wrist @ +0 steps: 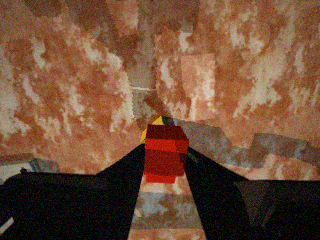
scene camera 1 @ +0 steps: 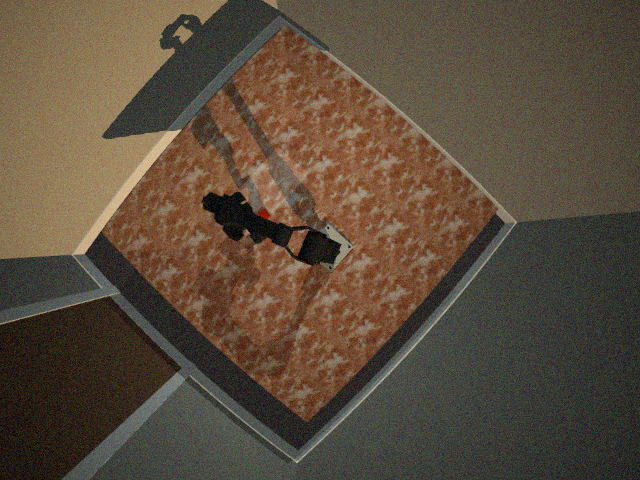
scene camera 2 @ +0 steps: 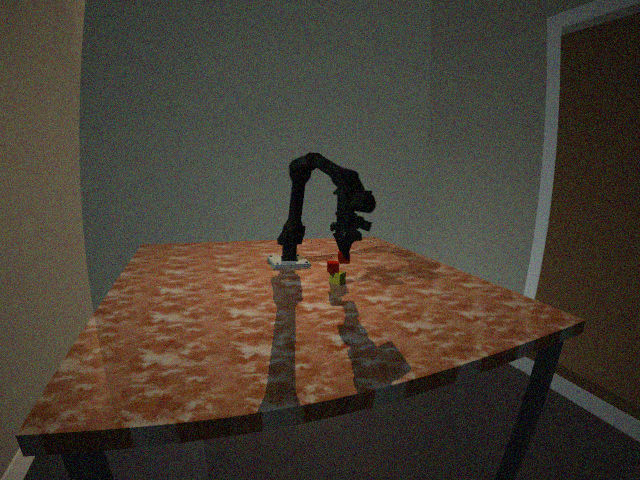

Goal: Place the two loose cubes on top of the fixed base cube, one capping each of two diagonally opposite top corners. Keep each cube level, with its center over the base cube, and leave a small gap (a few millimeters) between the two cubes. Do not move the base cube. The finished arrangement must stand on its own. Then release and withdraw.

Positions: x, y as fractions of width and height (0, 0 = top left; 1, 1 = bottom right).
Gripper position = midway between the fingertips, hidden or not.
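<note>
My gripper (scene camera 2: 0.54, 0.53) is carrying a red cube (wrist: 0.52, 0.61). The wrist view shows my gripper (wrist: 0.51, 0.62) too.
</note>
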